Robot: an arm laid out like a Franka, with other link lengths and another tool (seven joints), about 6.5 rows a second.
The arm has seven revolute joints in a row. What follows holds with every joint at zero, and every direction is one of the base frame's.
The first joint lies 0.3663 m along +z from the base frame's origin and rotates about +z.
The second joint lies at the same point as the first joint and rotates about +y.
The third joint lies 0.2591 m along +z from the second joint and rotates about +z.
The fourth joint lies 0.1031 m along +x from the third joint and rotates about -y.
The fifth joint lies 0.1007 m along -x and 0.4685 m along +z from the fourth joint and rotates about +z.
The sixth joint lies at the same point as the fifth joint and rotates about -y.
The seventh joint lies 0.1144 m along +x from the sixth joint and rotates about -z.
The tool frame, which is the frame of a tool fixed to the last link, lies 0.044 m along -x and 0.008 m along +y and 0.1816 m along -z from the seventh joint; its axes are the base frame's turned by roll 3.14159, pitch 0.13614 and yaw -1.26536 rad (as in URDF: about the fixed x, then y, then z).
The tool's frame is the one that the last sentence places.
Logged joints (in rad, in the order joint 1, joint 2, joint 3, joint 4, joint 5, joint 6, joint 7), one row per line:
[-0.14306, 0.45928, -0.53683, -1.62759, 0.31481, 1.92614, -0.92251]
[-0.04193, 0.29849, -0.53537, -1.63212, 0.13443, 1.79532, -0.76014]
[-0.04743, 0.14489, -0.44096, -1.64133, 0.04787, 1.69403, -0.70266]
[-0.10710, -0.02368, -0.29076, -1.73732, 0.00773, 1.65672, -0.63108]
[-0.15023, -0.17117, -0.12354, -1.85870, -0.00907, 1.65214, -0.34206]
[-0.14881, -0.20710, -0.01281, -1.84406, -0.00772, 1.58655, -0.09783]
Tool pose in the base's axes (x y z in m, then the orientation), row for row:
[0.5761, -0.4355, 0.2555, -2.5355, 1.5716, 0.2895]
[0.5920, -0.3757, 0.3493, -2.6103, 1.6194, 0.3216]
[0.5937, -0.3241, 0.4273, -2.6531, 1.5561, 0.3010]
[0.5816, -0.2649, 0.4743, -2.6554, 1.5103, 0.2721]
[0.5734, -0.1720, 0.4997, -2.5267, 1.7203, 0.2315]
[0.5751, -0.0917, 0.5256, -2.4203, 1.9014, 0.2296]
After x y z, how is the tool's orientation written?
As a rotation vector, in radians.
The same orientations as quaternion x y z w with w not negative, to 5 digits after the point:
[-0.84378, 0.52301, 0.09634, 0.07219]
[-0.84484, 0.52413, 0.10409, 0.02649]
[-0.85820, 0.50335, 0.09736, 0.02556]
[-0.86521, 0.49210, 0.08866, 0.03731]
[-0.82364, 0.56078, 0.07546, 0.03804]
[-0.78388, 0.61582, 0.07436, 0.02759]

